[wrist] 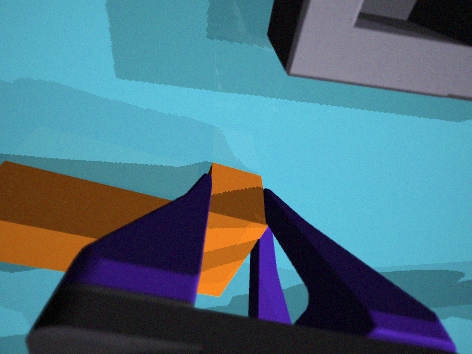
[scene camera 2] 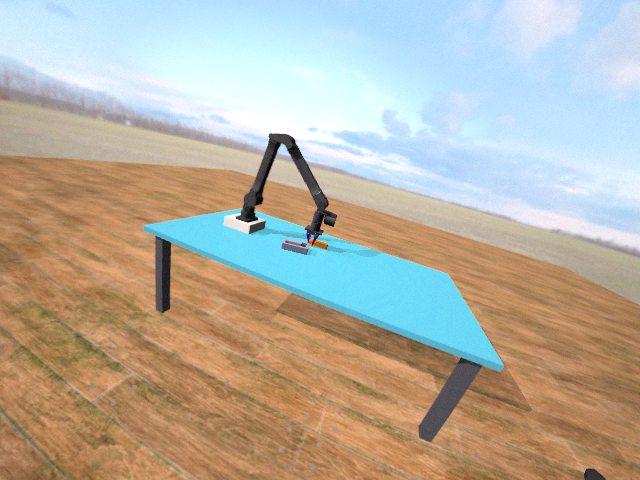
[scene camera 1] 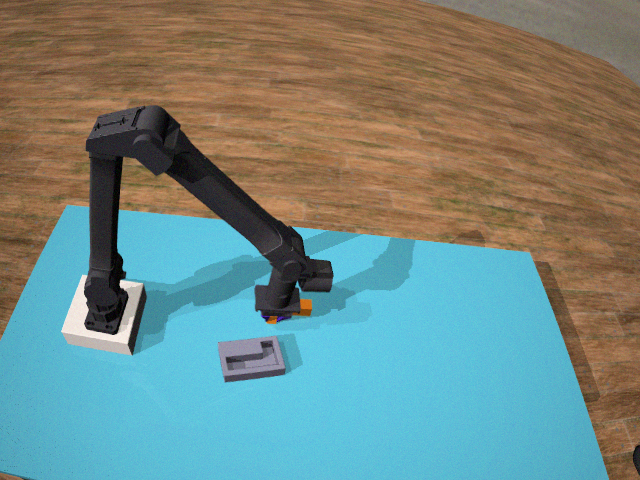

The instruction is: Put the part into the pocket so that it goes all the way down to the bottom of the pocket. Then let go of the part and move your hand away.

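Frame: origin at the arm's base, x ahead, y left, z up, level; millimetres.
Seen in the pictures: gripper, between the fingertips: (wrist: 233, 192) (scene camera 2: 310, 244) (scene camera 1: 271, 319); arm's base, origin of its link: (scene camera 2: 247, 219) (scene camera 1: 107, 311).
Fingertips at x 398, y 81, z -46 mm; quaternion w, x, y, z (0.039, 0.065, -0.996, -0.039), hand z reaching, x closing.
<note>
Offsets run from my fingertips to a thing's top centre. "*": to the spot under its first point. Level surfaces: height alone.
The orange L-shaped part {dx +42, dy +27, dz +21 mm} (scene camera 1: 306, 308) (scene camera 2: 320, 244) (wrist: 50, 205) is at the table's far side; its long arm reaches right from the gripper in the scene views and left in the wrist view. My gripper (scene camera 1: 273, 318) (scene camera 2: 311, 242) (wrist: 233, 192) points down, its purple fingers shut on the part's short arm. I cannot tell if the part touches the table. The grey block {dx -39, dy -123, dz +25 mm} (scene camera 1: 238, 349) (scene camera 2: 295, 249) (wrist: 325, 60) lies flat, close to the gripper, nearer the front in scene camera 1. Its L-shaped pocket {* dx +3, dy -100, dz -6 mm} (scene camera 1: 269, 355) is empty; the wrist view shows one corner of the block.
The arm stands on a white base block (scene camera 1: 135, 315) (scene camera 2: 233, 223) at the left of the blue table {dz -11 mm} (scene camera 1: 387, 403) (scene camera 2: 382, 299). The table's far edge runs behind the gripper. A small dark object (scene camera 1: 636, 458) (scene camera 2: 593, 474) shows at the lower right of both scene views.
</note>
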